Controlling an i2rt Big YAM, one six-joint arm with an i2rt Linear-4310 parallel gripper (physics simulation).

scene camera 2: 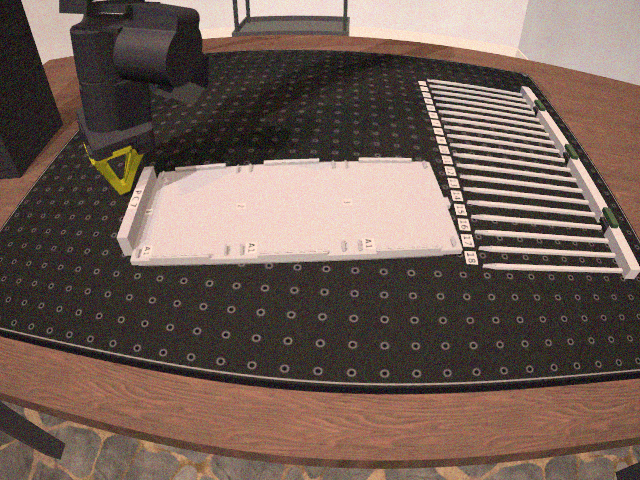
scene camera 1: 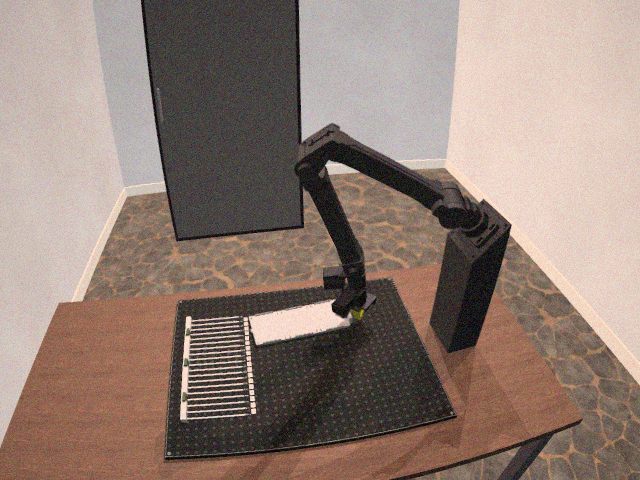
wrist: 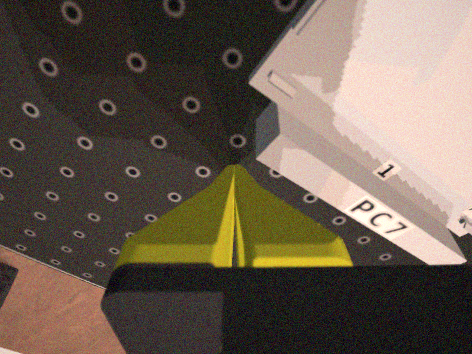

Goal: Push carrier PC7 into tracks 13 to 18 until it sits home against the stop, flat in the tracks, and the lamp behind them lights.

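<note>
Carrier PC7 is a long white tray with a raised labelled end bar. It lies on the mat, its leading edge beside the number labels of tracks 13 to 18, turned slightly relative to the rails. The white rails of the tracks run to the white stop bar. The lamp behind them looks dark green, unlit. My gripper is shut and empty, its yellow tips low behind one corner of the end bar. Contact cannot be told.
The black perforated mat lies on the wooden table. The lower-numbered tracks continue beside tracks 13 to 18, with two more dark green lamps. The arm's black pedestal stands beyond the mat at the right in scene camera 1.
</note>
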